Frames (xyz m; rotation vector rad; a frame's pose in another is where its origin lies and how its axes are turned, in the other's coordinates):
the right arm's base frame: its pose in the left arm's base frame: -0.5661 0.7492 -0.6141 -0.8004 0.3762 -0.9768
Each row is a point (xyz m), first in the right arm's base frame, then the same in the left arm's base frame.
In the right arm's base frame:
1: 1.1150 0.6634 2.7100
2: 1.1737 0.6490 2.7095
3: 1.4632 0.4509 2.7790
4: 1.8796 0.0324 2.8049
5: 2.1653 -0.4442 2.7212
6: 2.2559 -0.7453 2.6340
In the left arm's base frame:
1: 2.0751 1.1745 0.7536
2: 2.0973 1.1200 0.7676
3: 2.1761 0.8427 0.9793
4: 2.1655 0.3705 1.3344
5: 1.9846 -0.0561 1.6523
6: 1.8018 -0.2641 1.8249

